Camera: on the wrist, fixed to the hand. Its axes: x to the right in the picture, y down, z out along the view.
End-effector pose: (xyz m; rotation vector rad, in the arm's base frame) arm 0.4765 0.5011 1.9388 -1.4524 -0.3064 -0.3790
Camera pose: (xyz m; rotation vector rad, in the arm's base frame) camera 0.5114 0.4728 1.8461 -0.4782 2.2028 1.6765
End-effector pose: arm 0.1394 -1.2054 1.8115 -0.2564 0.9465 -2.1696
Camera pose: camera 0.1809 -1.2246 1.7192 1.0331 0.4787 0.7671
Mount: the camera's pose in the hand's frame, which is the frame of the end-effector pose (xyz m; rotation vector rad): -0.0061 0.0962 -0.0363 -0.1962 0.5103 3.0502
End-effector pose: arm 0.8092 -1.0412 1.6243 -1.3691 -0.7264 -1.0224
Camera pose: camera 0.8878 -1.0842 1.5735 -0.7042 1.7244 1.1396
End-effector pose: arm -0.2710 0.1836 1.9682 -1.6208 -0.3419 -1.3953
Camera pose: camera -0.2264 0.1073 1.9153 -0.2067 1.7998 0.7842
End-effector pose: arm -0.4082 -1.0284 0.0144 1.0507 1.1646 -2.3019
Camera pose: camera -0.3304 -1.0570 -0.0468 1.1660 -0.6007 0.5314
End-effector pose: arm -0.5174 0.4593 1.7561 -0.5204 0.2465 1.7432
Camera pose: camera -0.6016 0.4152 1.7163 0.1360 -0.6009 -1.2701
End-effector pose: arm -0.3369 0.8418 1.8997 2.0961 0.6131 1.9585
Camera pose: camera -0.3578 0.7487 1.9385 -0.2369 1.6416 -0.5623
